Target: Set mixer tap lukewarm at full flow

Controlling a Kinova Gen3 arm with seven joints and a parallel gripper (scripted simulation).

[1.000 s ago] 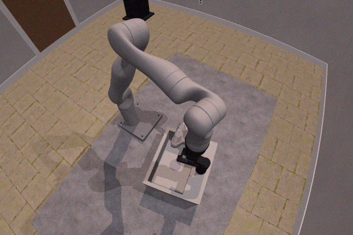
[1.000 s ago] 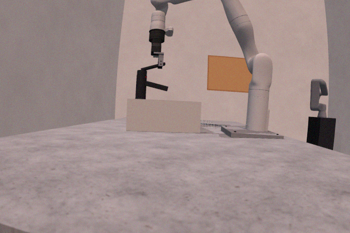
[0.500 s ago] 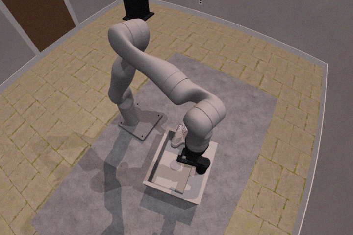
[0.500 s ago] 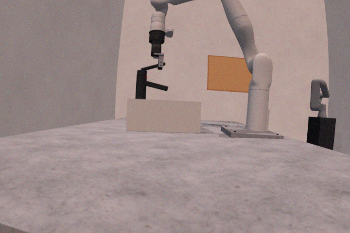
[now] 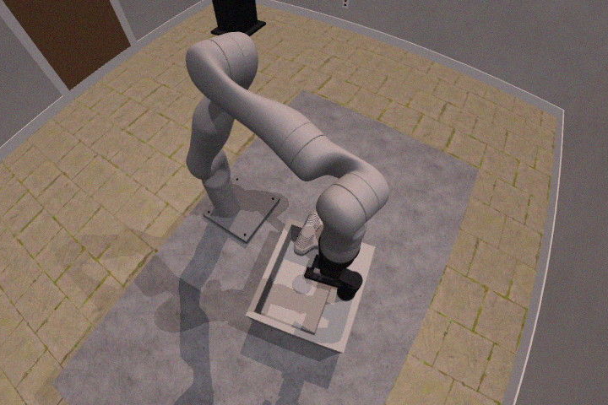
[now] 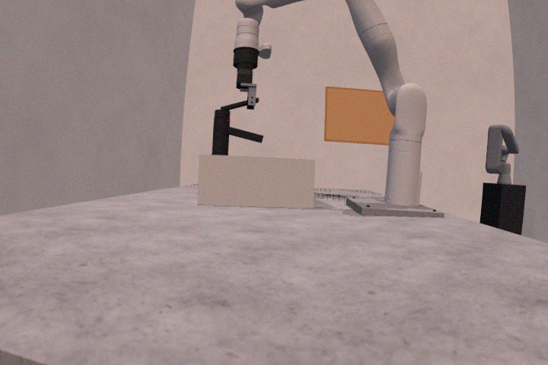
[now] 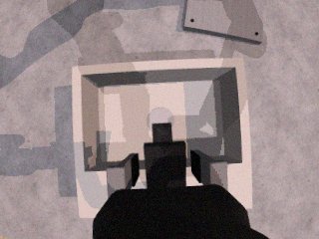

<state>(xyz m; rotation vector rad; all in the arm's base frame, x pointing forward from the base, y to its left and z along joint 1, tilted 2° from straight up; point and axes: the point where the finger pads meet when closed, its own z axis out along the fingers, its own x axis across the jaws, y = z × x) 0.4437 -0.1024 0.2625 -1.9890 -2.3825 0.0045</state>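
My hand is 30 mm short of the lever, 10 mm to the right of it and 10 mm above it. The rest, counted from my hand: black mixer tap (60 mm below, 60 mm ahead, 10 mm to the left); then sink basin (260 mm below, 30 mm behind, 10 mm to the right).
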